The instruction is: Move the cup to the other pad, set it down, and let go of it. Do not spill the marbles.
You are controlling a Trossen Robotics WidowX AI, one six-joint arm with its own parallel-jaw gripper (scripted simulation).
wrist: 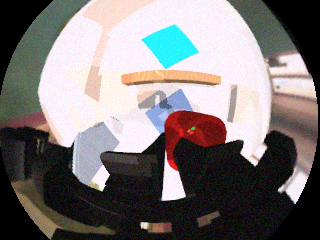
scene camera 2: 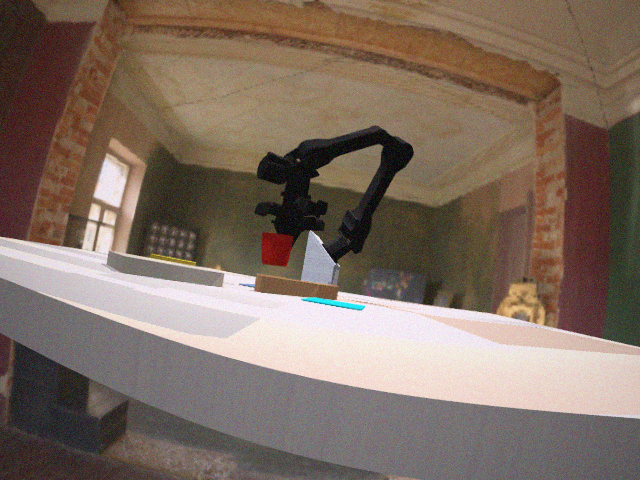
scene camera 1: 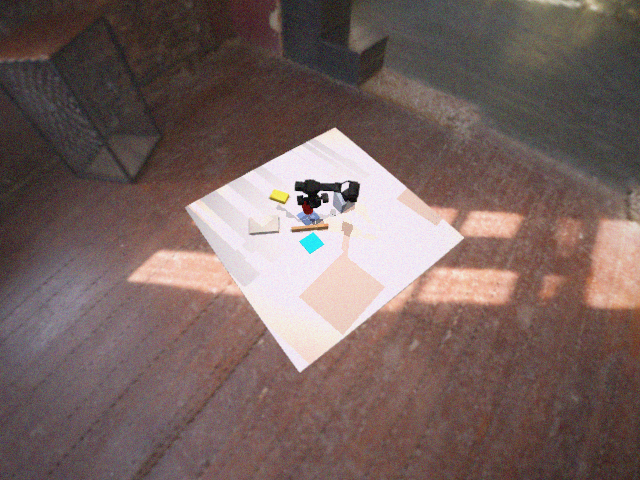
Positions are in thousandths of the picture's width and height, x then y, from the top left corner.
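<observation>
A blue pad (wrist: 495,477) and a wooden bar (scene camera 2: 415,593) are present. A pale flat block (scene camera 2: 196,549) is visible, also as the pale flat block (wrist: 761,444). A red cup (scene camera 2: 432,518) is visible, also as the red cup (wrist: 655,544). The gripper (scene camera 2: 446,526) is visible, also as the gripper (wrist: 523,565).
</observation>
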